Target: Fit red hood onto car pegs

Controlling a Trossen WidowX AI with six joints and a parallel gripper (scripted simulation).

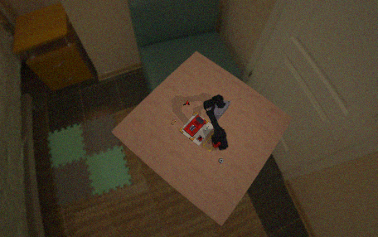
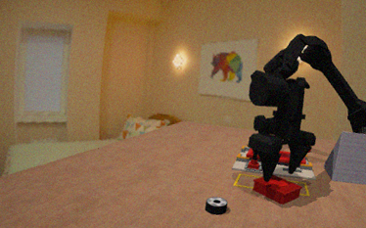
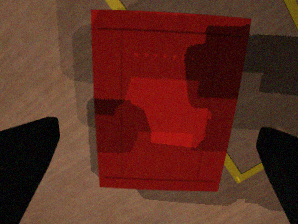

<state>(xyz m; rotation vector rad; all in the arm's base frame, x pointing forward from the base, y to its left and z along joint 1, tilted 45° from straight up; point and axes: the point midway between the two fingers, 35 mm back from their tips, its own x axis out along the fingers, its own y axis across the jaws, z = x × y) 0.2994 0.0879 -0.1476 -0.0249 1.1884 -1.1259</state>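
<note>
Now: the red hood 30 mm below my gripper tip. From my gripper tip the other things lie so: black wheel 120 mm ahead, 110 mm to the left, 30 mm below.
</note>
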